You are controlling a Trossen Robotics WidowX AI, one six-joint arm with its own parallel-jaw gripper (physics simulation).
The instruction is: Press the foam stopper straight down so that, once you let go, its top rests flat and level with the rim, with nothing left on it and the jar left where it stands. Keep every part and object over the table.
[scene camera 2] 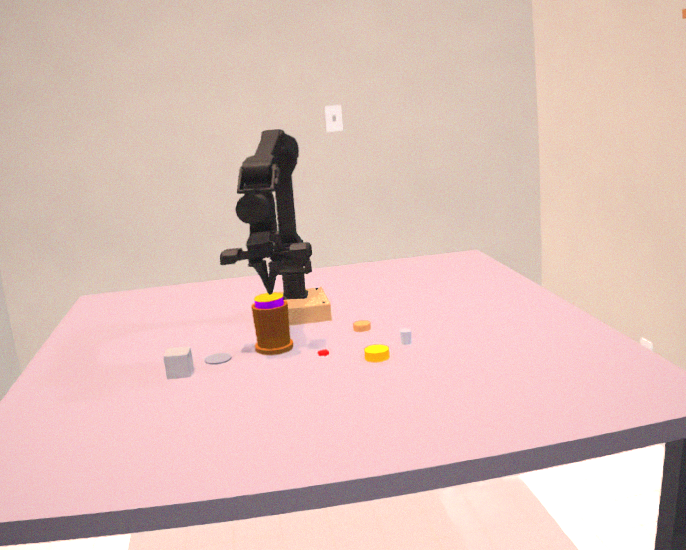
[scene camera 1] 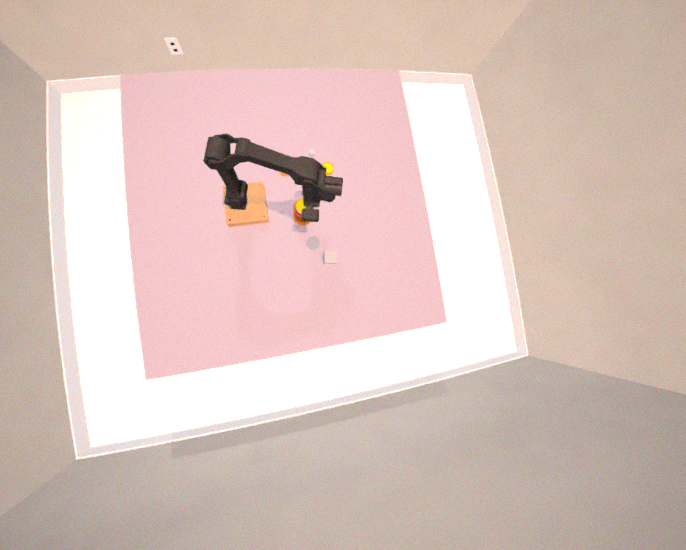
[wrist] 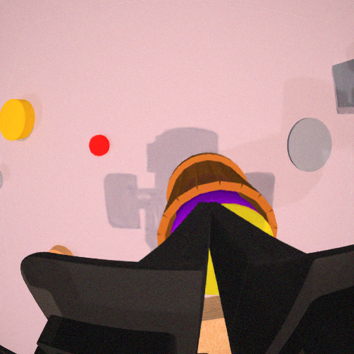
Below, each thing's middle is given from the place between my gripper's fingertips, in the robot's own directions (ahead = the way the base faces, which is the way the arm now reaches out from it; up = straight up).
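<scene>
I find the brown jar (scene camera 2: 270,312) 70 mm below my hand, 10 mm to the right of it and 30 mm behind it. The flat grey disc (wrist: 309,143) is 130 mm below my hand, 10 mm ahead of it and 130 mm to the right, while the grey cube (scene camera 2: 178,361), again counted from my hand, lies 110 mm below, 90 mm ahead and 190 mm to the right.
</scene>
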